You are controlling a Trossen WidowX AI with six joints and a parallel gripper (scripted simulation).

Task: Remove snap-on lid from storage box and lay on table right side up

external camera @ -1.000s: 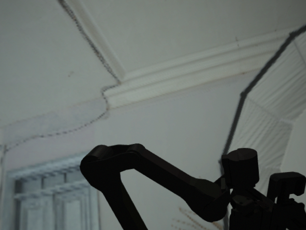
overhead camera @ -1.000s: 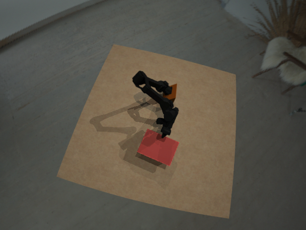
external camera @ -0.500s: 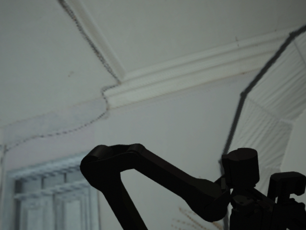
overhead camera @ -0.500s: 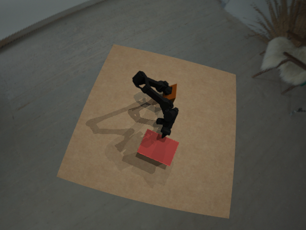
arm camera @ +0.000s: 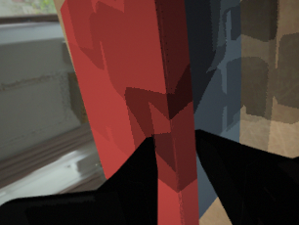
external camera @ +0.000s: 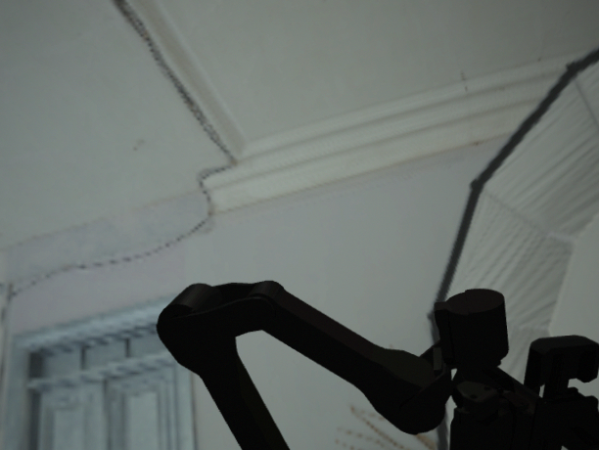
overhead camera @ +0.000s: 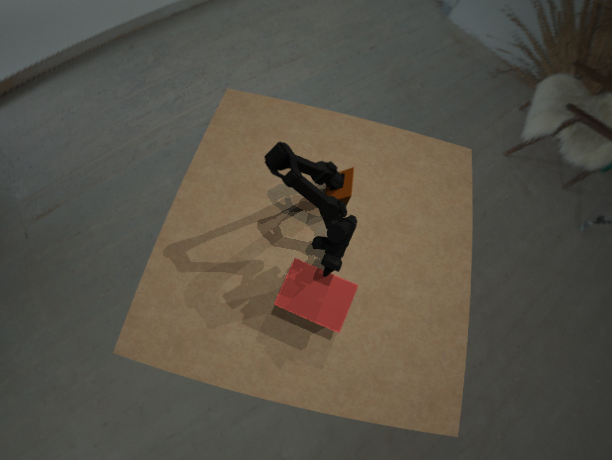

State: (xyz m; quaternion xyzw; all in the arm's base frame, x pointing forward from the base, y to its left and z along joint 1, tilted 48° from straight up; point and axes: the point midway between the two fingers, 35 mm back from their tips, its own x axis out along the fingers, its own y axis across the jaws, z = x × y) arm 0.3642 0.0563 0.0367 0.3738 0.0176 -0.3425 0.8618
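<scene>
Now: gripper tip 70 mm short of the red lid and 20 mm to the left of it. Round my gripper tip: storage box (70 mm ahead, 10 mm to the right, 60 mm below).
</scene>
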